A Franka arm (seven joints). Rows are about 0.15 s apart.
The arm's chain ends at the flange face. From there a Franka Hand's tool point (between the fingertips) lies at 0.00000 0.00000 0.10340 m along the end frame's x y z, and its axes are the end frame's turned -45 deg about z.
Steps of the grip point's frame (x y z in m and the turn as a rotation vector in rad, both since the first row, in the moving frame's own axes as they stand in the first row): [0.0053 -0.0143 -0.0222 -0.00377 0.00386 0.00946]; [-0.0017 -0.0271 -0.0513 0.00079 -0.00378 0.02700]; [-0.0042 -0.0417 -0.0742 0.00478 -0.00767 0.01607]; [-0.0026 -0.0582 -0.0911 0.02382 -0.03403 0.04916]
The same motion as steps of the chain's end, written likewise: [-0.0069 -0.0139 -0.0222 0.00006 0.00540 0.00946]; [-0.0200 -0.0182 -0.0513 -0.00211 -0.00323 0.02700]; [-0.0315 -0.0267 -0.0742 -0.00204 -0.00880 0.01607]; [-0.0387 -0.0400 -0.0910 -0.00722 -0.04091 0.04916]
